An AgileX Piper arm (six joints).
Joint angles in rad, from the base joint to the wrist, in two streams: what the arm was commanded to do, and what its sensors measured. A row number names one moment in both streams.
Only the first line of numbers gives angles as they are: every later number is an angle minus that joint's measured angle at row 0.
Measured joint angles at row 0:
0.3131 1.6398 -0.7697 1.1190 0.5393 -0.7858
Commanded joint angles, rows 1 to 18:
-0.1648 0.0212 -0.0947 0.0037 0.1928 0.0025
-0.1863 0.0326 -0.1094 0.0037 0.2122 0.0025
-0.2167 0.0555 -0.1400 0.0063 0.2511 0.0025
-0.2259 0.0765 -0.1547 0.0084 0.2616 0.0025
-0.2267 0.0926 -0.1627 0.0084 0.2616 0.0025
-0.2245 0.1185 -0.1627 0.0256 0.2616 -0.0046
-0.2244 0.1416 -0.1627 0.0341 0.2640 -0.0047
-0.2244 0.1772 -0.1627 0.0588 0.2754 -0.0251
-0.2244 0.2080 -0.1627 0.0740 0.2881 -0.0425
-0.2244 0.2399 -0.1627 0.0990 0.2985 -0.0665
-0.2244 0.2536 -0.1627 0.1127 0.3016 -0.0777
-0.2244 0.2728 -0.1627 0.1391 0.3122 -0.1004
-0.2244 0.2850 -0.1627 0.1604 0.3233 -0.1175
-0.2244 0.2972 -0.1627 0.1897 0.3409 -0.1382
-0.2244 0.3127 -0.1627 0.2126 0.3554 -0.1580
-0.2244 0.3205 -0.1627 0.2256 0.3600 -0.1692
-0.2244 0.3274 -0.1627 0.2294 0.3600 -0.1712
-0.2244 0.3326 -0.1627 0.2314 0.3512 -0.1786
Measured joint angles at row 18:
-0.2185 0.3091 -0.1586 0.1858 0.3340 -0.1286
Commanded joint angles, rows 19 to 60:
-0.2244 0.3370 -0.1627 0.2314 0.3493 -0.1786
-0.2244 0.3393 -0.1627 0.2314 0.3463 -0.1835
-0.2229 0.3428 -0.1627 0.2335 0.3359 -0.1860
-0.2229 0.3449 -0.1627 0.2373 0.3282 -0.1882
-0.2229 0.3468 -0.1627 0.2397 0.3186 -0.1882
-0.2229 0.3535 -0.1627 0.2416 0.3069 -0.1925
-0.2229 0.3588 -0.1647 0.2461 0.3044 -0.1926
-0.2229 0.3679 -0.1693 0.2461 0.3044 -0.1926
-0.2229 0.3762 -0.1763 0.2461 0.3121 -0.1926
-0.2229 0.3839 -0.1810 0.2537 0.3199 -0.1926
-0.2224 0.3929 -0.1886 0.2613 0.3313 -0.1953
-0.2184 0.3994 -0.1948 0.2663 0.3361 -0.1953
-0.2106 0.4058 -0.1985 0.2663 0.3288 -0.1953
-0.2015 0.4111 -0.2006 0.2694 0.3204 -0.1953
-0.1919 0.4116 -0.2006 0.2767 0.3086 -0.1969
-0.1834 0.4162 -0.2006 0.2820 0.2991 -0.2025
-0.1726 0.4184 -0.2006 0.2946 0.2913 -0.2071
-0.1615 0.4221 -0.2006 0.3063 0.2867 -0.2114
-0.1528 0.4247 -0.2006 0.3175 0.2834 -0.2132
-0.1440 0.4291 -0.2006 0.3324 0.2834 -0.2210
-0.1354 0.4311 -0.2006 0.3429 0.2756 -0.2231
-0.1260 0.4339 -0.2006 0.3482 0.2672 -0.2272
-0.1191 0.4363 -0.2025 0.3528 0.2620 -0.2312
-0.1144 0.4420 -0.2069 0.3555 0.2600 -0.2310
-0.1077 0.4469 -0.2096 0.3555 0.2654 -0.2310
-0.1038 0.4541 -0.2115 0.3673 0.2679 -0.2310
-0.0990 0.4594 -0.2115 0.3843 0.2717 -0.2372
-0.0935 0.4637 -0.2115 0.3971 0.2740 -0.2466
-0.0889 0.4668 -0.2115 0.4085 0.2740 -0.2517
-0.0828 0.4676 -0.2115 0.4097 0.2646 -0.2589
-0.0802 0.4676 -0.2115 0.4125 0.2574 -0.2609
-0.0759 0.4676 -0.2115 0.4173 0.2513 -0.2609
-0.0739 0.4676 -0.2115 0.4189 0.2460 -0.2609
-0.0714 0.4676 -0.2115 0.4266 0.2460 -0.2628
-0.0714 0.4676 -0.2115 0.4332 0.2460 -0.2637
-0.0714 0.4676 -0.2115 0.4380 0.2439 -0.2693
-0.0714 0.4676 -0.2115 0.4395 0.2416 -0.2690
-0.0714 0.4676 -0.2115 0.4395 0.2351 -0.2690
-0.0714 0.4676 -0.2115 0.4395 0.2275 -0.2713
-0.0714 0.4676 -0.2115 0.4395 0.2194 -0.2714
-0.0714 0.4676 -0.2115 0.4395 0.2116 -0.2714
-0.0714 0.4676 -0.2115 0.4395 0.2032 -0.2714
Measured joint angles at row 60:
-0.0731 0.4569 -0.2115 0.4396 0.2604 -0.2541
